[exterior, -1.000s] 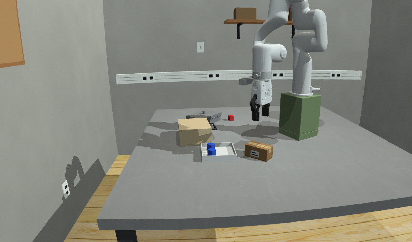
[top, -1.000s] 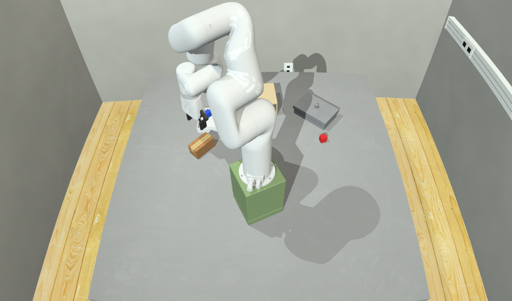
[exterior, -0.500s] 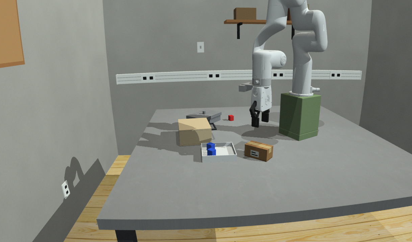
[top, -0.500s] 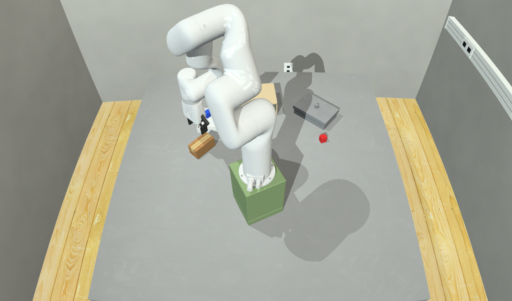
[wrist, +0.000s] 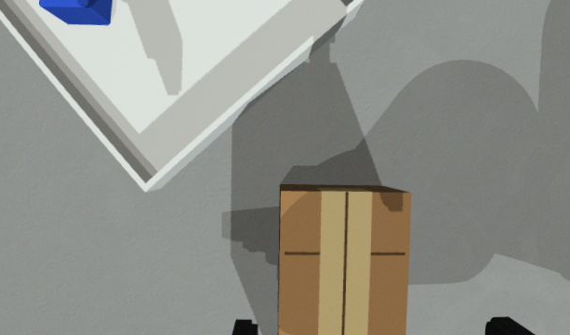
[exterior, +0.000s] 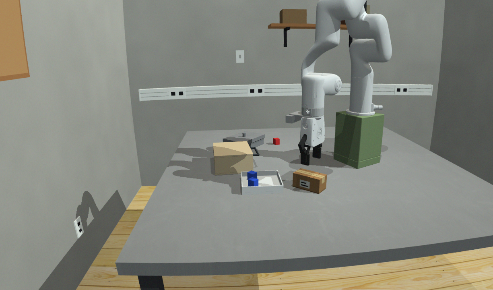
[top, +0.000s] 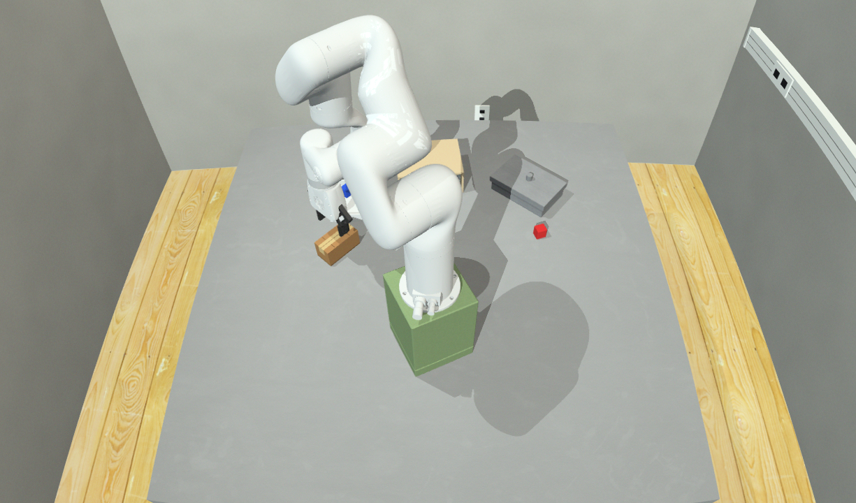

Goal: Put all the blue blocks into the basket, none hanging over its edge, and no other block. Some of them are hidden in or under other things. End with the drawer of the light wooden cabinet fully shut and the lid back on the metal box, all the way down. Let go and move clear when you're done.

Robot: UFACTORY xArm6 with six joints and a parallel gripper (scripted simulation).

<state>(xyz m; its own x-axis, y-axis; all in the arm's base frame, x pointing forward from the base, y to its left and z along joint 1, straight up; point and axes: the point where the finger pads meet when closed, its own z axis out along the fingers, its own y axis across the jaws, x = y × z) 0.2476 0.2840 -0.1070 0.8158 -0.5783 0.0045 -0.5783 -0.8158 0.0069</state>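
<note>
My gripper is now 80 mm above the brown cardboard box. From my hand the other things lie so: light wooden cabinet 300 mm ahead, 210 mm to the right, 70 mm below; white basket 180 mm ahead, 10 mm to the right, 100 mm below; red block 110 mm ahead, 540 mm to the right, 100 mm below.
</note>
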